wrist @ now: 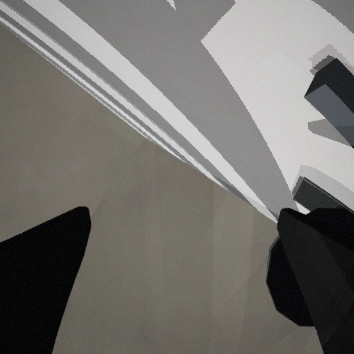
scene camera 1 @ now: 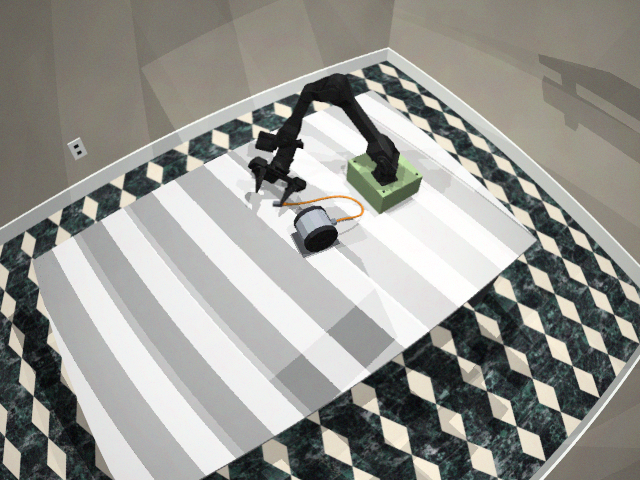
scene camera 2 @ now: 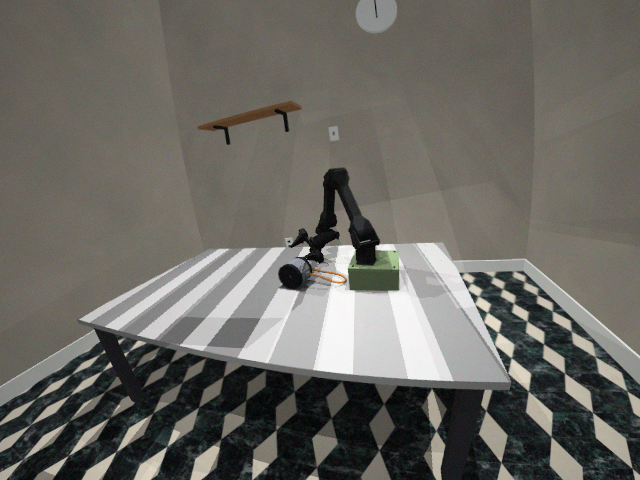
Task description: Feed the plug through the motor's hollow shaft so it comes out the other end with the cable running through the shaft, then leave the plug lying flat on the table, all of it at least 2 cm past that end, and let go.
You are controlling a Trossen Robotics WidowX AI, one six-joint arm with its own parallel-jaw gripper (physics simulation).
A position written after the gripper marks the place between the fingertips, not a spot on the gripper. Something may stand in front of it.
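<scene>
Open and holding nothing, the gripper [scene camera 1: 268, 198] is visible in the wrist view [wrist: 187, 219] too. The scene also has a dark grey plug [wrist: 323, 92].
</scene>
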